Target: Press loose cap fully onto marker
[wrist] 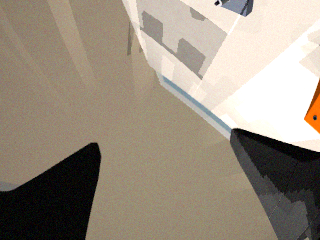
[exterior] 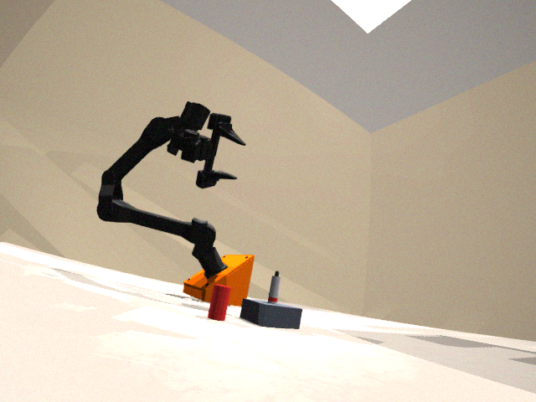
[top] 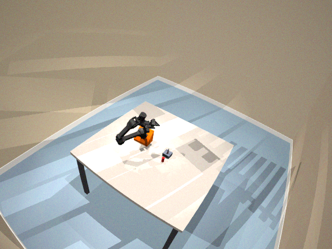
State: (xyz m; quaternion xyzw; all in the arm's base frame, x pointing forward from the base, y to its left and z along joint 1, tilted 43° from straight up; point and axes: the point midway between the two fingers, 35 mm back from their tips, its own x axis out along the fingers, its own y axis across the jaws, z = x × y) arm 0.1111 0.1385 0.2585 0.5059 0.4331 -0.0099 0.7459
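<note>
My gripper tip is now 14 cm short of the red cap, 2 cm to the left of it and 30 cm above it. From my gripper tip the other things lie so: grey holder block 12 cm ahead, 8 cm to the left, 31 cm below.
</note>
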